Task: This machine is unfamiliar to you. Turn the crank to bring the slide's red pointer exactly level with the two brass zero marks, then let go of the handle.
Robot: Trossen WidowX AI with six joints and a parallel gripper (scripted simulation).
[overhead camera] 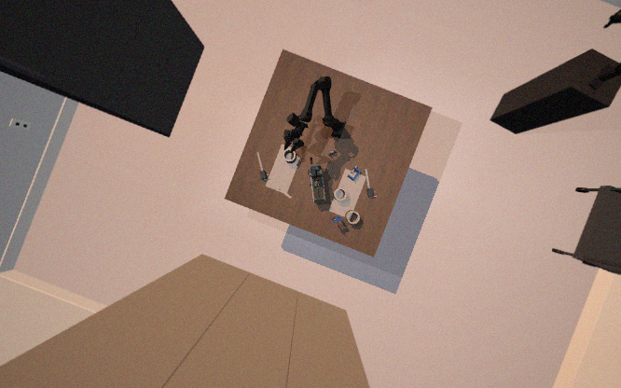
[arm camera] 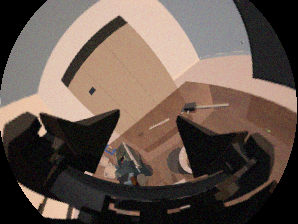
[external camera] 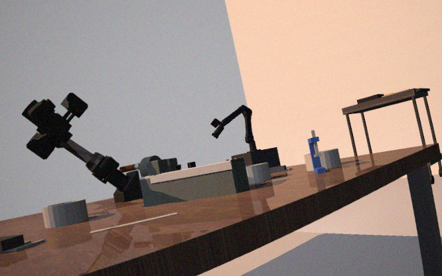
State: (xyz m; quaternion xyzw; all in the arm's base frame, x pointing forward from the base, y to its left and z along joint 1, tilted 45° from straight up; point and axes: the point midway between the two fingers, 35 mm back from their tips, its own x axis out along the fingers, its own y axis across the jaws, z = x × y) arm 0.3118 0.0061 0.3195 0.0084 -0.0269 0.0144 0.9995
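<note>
Right now my gripper tip is 160 mm to the right of the crank handle, 140 mm above it and 40 mm past it. The rest, counted from my gripper tip: red pointer 270 mm to the left, 160 mm below, 60 mm ahead; thin white rod 270 mm ahead, 240 mm below, 80 mm to the left.
</note>
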